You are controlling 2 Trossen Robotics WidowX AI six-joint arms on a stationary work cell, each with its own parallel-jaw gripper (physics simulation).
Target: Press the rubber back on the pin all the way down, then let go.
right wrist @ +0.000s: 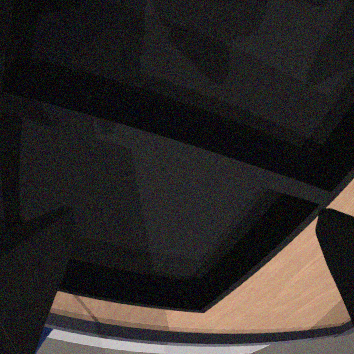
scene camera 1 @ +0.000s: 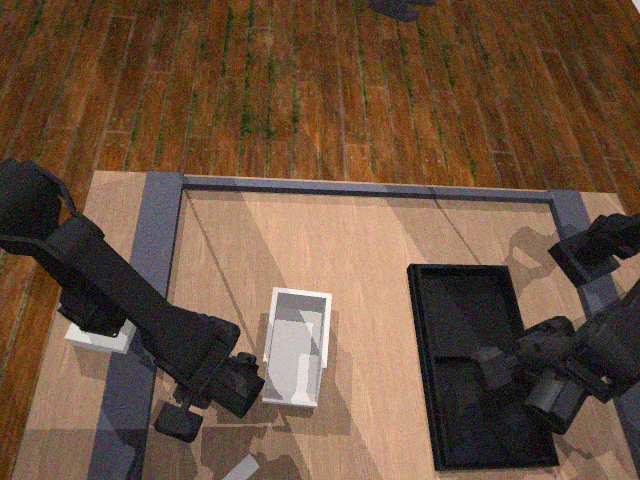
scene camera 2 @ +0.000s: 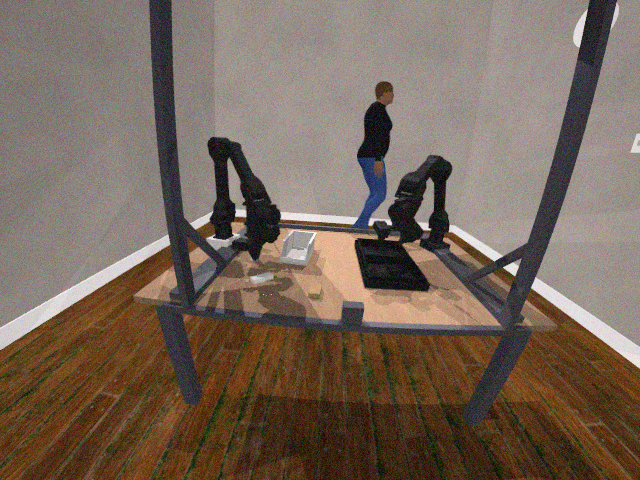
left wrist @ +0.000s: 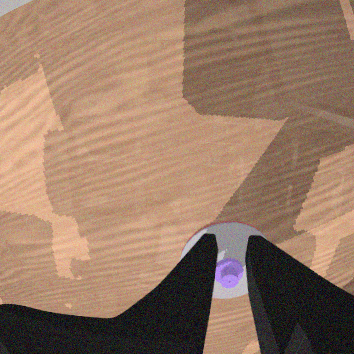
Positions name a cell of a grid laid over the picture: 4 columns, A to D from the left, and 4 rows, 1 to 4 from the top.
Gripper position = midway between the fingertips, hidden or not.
my left gripper: scene camera 1 B4; scene camera 2 B3; left wrist C3; not seen in the right wrist view (out of frame)
my right gripper: right wrist C3; scene camera 1 D3; scene camera 2 C3; not seen in the left wrist view (out of frame)
